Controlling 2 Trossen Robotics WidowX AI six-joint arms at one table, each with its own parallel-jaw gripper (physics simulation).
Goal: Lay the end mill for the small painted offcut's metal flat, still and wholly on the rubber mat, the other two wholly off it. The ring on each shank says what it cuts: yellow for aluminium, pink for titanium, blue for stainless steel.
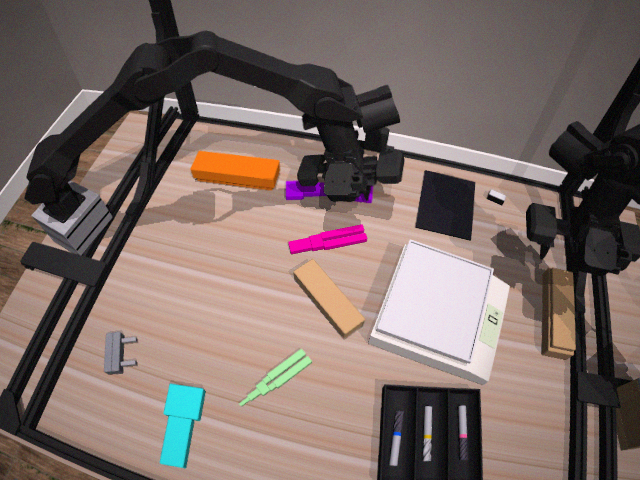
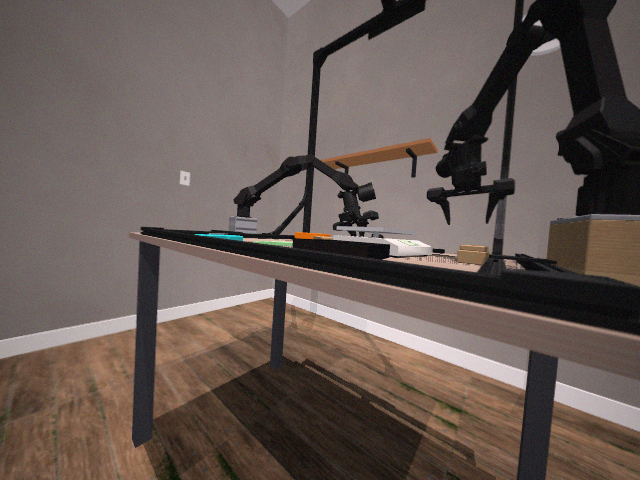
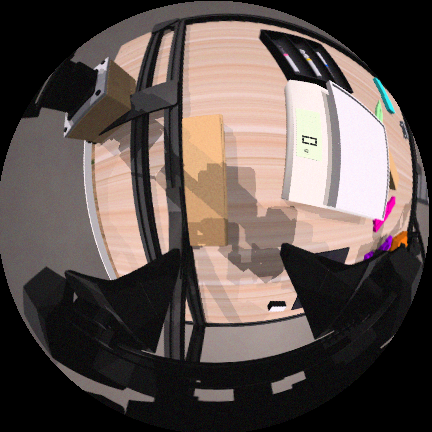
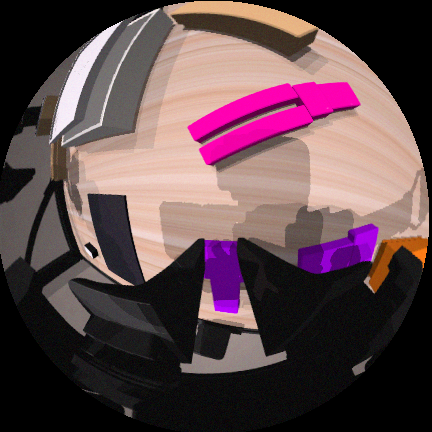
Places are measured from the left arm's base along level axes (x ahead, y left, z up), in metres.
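Pixels of known places: left gripper, between the fingertips: (image 1: 563, 261) (image 2: 466, 224) (image 3: 231, 252) (image 4: 33, 173); right gripper, between the fingertips: (image 1: 361, 199) (image 3: 373, 252) (image 4: 220, 243); left arm's base, origin of its link: (image 2: 619, 219) (image 3: 81, 93); right arm's base, origin of its link: (image 1: 64, 204) (image 2: 243, 217).
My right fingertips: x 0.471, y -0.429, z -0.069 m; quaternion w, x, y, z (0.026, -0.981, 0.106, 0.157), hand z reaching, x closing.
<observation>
For each thing: its top centre in the pictures, then the offset to it from my right fingertips. "pt": a spot on its surface instead. Level surfaces: height alone.
- black tray, a spot on its surface: (image 1: 473, 395) pt 0.008 m down, 0.168 m back, 0.372 m left
- black rubber mat, height of its surface: 0.015 m down
- small purple piece, centre of its top: (image 4: 223, 287) 0.005 m down, 0.007 m back, 0.050 m right
- white scale, a spot on its surface: (image 1: 434, 304) pt 0.043 m up, 0.104 m back, 0.237 m left
- black-and-white block, centre of its top: (image 1: 497, 194) (image 3: 277, 308) (image 4: 87, 251) 0.002 m down, 0.283 m back, 0.024 m right
- magenta, centre of its top: (image 4: 290, 102) (image 1: 327, 238) (image 3: 386, 212) 0.005 m down, 0.063 m ahead, 0.086 m left
- cyan, centre of its top: (image 1: 178, 424) (image 2: 219, 235) 0.000 m up, 0.282 m ahead, 0.426 m left
- tan block, centre of its top: (image 3: 203, 180) (image 1: 564, 306) (image 2: 475, 245) (image 4: 51, 148) 0.019 m up, 0.348 m back, 0.234 m left
End mills with blue (image 1: 395, 439) (image 3: 325, 65), yellow (image 1: 427, 434) (image 3: 311, 60) and pink (image 1: 462, 432) (image 3: 290, 59) rings lie in separate slots of the black tray (image 1: 473, 395). The black rubber mat (image 1: 445, 205) (image 4: 111, 230) bears no end mill. My right gripper (image 1: 347, 195) (image 4: 220, 243) is partly open, low over the purple pieces. A small purple piece (image 4: 225, 260) shows between its fingertips; contact is unclear. Another purple piece (image 1: 295, 190) (image 4: 340, 252) lies beside it. My left gripper (image 2: 468, 223) (image 3: 231, 252) is open and empty, above the table. Which piece is the painted offcut is unclear.
A white scale (image 1: 434, 304) reads 0. A black-and-white block (image 1: 496, 196) lies beside the mat. Orange (image 1: 235, 169), magenta (image 1: 328, 240), tan (image 1: 329, 298), green (image 1: 281, 373), cyan (image 1: 180, 424) and grey (image 1: 113, 352) pieces lie around. A tan block (image 1: 559, 312) stands at the right.
</observation>
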